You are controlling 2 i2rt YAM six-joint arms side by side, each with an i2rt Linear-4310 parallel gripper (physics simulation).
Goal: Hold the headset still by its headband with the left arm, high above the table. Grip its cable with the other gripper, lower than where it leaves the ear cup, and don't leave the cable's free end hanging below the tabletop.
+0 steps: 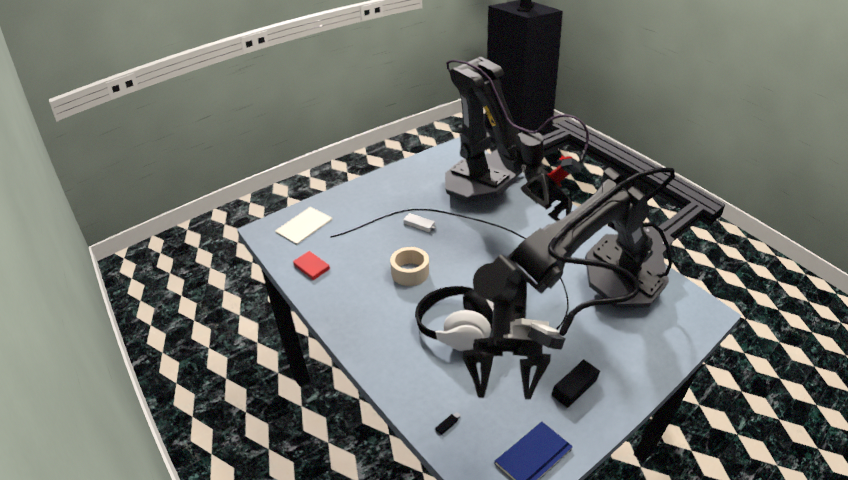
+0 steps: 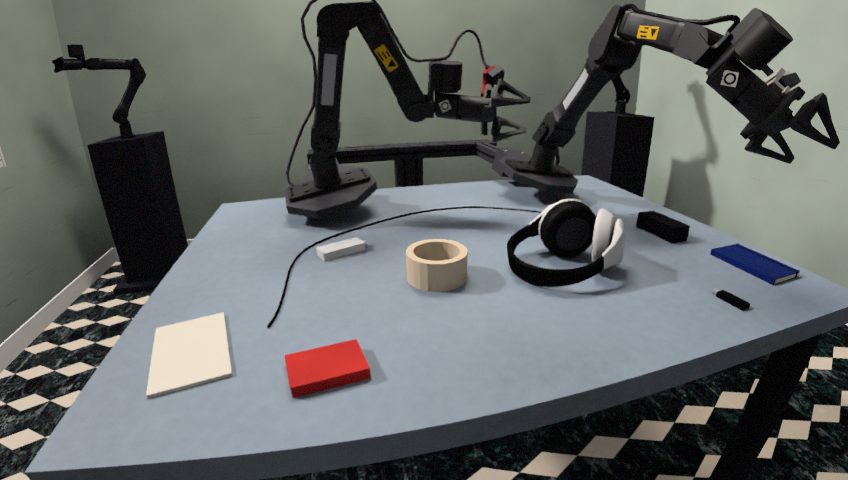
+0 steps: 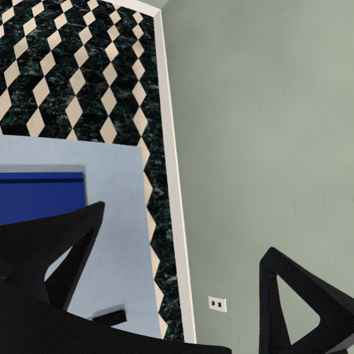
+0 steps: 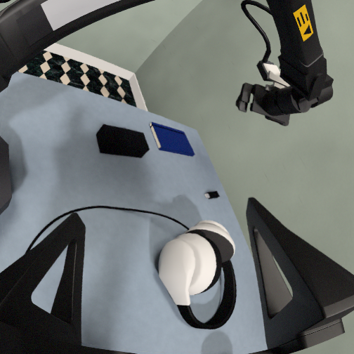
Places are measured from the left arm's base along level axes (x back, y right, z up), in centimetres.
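Pixels of known places: left gripper, fingertip midpoint: [image 1: 505,398] [image 2: 813,154]; right gripper, fingertip midpoint: [image 1: 557,216] [image 2: 528,115]; left arm's base at its link origin: [image 1: 627,267] [image 2: 539,169]; right arm's base at its link origin: [image 1: 479,173] [image 2: 328,185].
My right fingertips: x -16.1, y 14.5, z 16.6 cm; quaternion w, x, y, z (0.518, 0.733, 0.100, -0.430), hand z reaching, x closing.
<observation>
Ahead of a thing's pixels: the offset from my right fingertips to its top centre. "spot": to the spot under its first point. Level surfaces: height alone.
The white headset [image 1: 467,328] [image 2: 605,234] [image 4: 182,262] with a black headband [image 1: 420,315] [image 2: 553,277] [image 4: 231,295] rests on the blue table {dz -23.9 cm} [image 1: 357,309] [image 2: 476,356] [image 4: 120,300]. Its thin black cable [image 1: 410,209] [image 2: 464,207] [image 4: 100,206] curves over the table from an ear cup; its free end {spot: dz -23.6, dx -28.5, dy +55.8 cm} [image 1: 332,236] [image 2: 269,325] lies on the tabletop. My left gripper [image 1: 504,396] [image 2: 813,152] [image 3: 189,237] is open and empty, high above the table, away from the headset. My right gripper [image 2: 526,115] [image 4: 159,214] is open and empty, above the table's robot side.
A tape roll {dz -19.1, dx -21.6, dy +28.9 cm} [image 1: 410,274] [image 2: 436,276], white block {dz -22.3, dx -5.9, dy +42.6 cm} [image 1: 419,223] [image 2: 340,249], red box {dz -22.3, dx -40.3, dy +48.8 cm} [image 1: 311,265] [image 2: 327,367] and cream pad {dz -23.3, dx -31.9, dy +66.5 cm} [image 1: 303,224] [image 2: 190,353] lie on the table. A black box {dz -20.3, dx -19.5, dy -25.5 cm} [image 1: 575,383] [image 4: 122,141], blue notebook {dz -22.6, dx -39.4, dy -30.8 cm} [image 1: 533,452] [image 4: 172,140] and USB stick {dz -23.0, dx -46.3, dy -12.6 cm} [image 1: 447,423] [image 4: 212,194] lie there too.
</observation>
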